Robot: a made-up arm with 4 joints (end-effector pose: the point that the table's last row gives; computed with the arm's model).
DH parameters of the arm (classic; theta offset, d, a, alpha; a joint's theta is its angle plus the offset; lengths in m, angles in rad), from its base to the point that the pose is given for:
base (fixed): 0 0.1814 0 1.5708
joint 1: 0 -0.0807 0.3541 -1.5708
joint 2: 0 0.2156 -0.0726 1.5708
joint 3: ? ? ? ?
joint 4: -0.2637 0 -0.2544 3.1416
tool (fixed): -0.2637 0.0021 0 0
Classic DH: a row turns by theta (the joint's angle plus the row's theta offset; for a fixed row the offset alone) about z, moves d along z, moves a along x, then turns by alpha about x.
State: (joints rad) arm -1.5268 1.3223 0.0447 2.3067
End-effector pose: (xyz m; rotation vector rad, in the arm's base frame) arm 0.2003 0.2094 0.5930 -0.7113 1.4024 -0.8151
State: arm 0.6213 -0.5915 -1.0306 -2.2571
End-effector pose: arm 0.3779 0.4148 0.6102 0.6252 -0.2583 1.7815
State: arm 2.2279 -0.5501 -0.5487 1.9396
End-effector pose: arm -0.6015 0.8273 0.5389 1.9473 -0.4851 -1.4644
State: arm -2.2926 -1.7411 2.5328 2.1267
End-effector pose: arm -0.6014 -0.0042 -0.7986 -0.3848 -1.0317 -0.6027
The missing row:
joint 3: 0 -0.5384 -0.1043 1.5708
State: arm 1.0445 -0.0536 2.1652 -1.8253
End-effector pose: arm -0.0579 0.4023 0.5443 2.5059 1.8809 0.1280
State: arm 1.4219 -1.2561 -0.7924 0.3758
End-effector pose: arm -0.3484 0.5622 1.0360 1.2510 -0.3287 -0.8928
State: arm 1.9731 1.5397 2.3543 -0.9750
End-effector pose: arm -0.0977 0.1480 0.2030 0.3654 1.3226 -0.9356
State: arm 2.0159 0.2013 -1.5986 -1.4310
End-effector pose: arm -0.3592 0.3472 0.2647 -0.4565 -0.1999 1.3565
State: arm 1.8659 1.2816 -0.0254 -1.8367
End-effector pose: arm -0.2178 0.1253 0.1515 -2.4905 -0.0065 1.8594
